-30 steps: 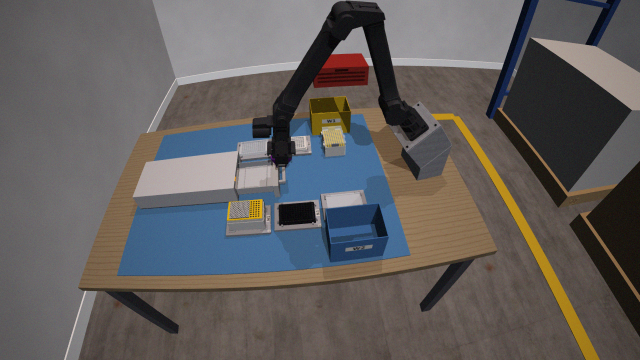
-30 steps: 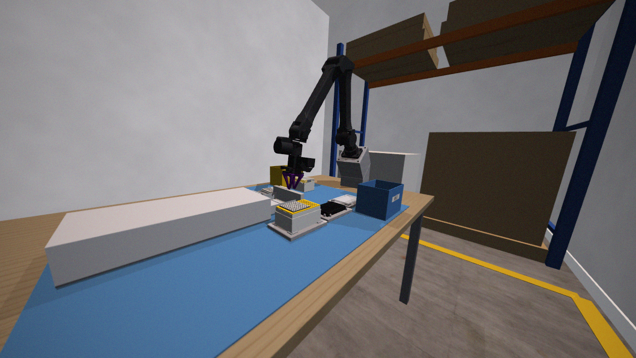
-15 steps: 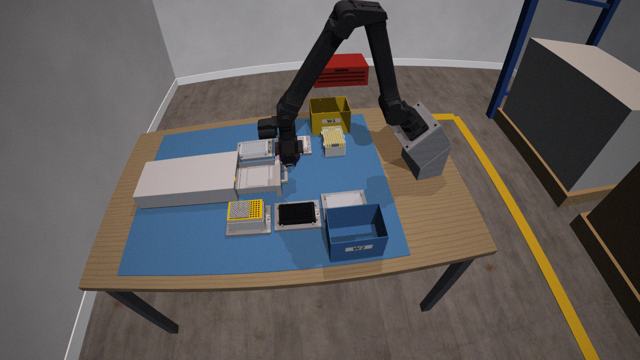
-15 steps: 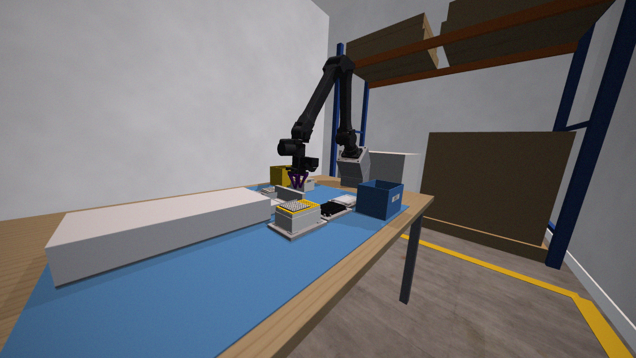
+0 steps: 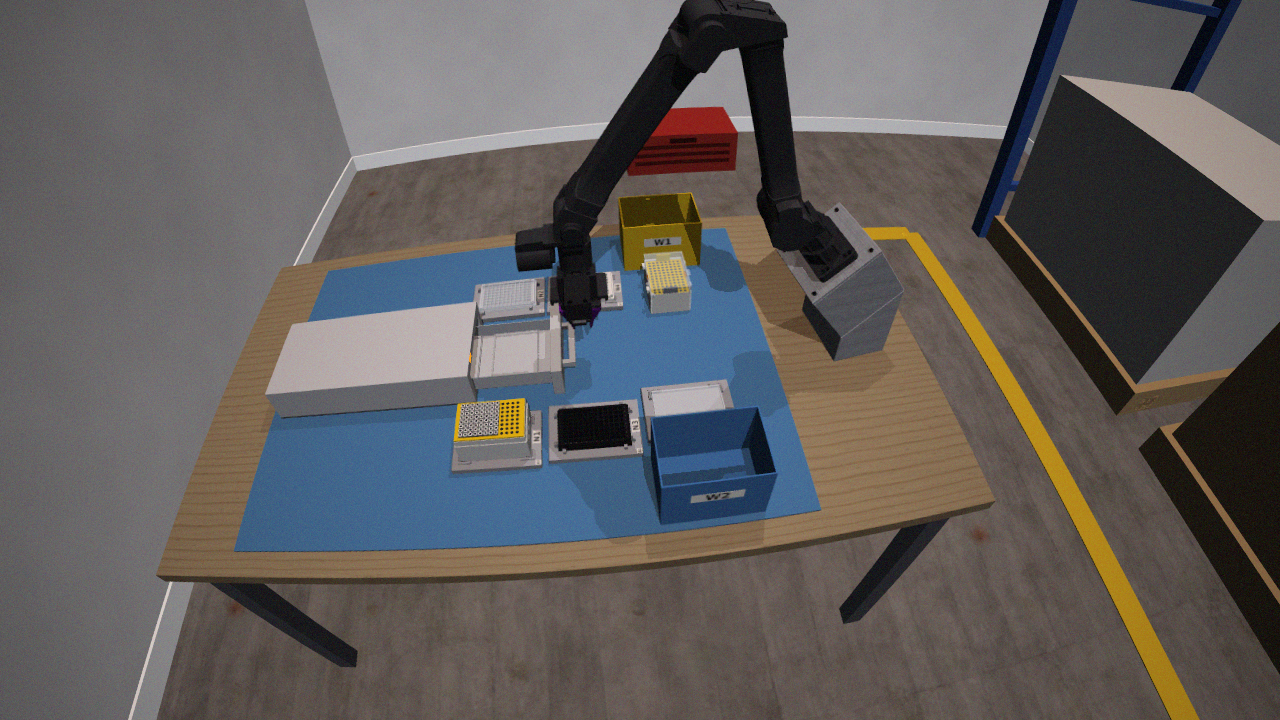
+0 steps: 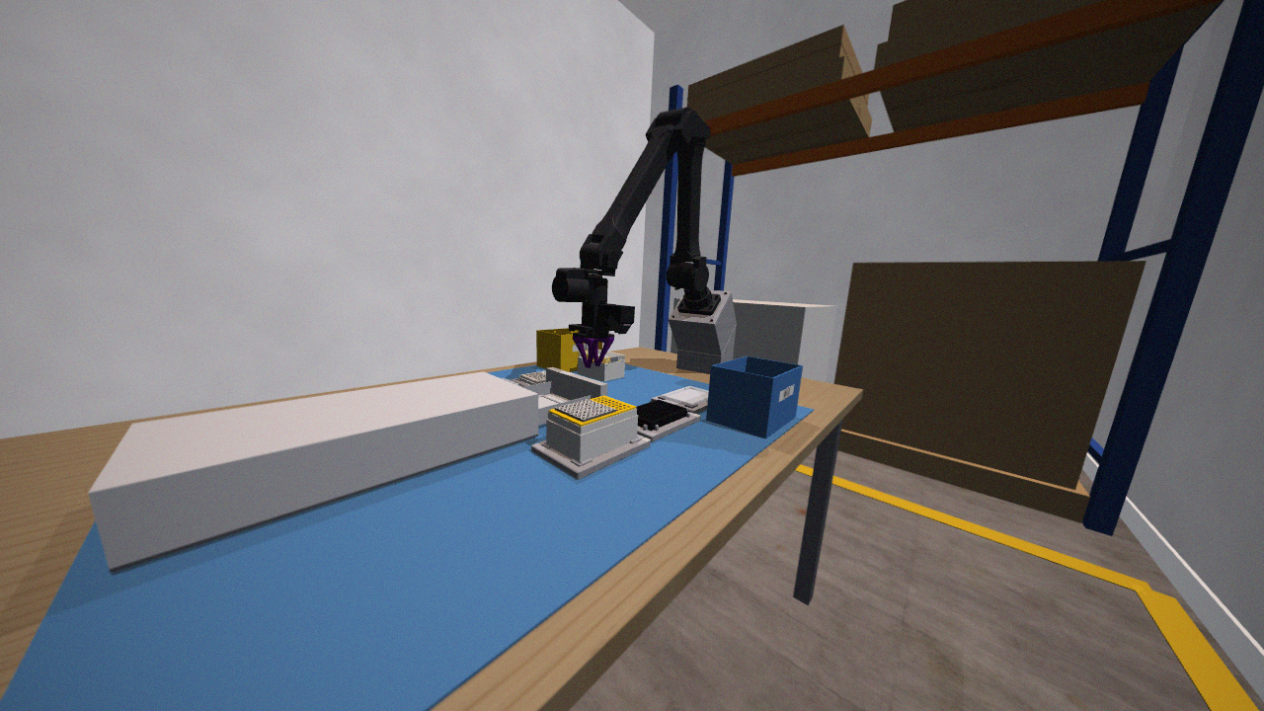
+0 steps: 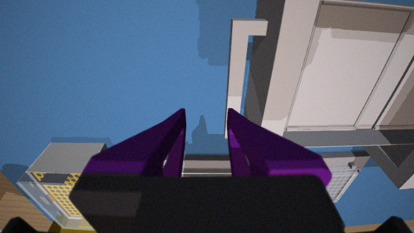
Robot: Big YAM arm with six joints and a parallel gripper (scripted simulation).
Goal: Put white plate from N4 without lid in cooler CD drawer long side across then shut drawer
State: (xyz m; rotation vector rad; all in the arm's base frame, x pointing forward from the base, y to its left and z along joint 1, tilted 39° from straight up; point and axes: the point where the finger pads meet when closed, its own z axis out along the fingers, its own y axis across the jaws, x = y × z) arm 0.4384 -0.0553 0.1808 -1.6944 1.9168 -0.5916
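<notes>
Now: the grey nest 30 mm behind my hand, 180 mm to the right of it and 90 mm below it. Also, from my hand: drawer 180 mm ahead, 20 mm to the right, 70 mm below; black plate 20 mm ahead, 190 mm to the left, 70 mm below; yellow-topped tip box 180 mm ahead, 170 mm to the left, 40 mm below.
</notes>
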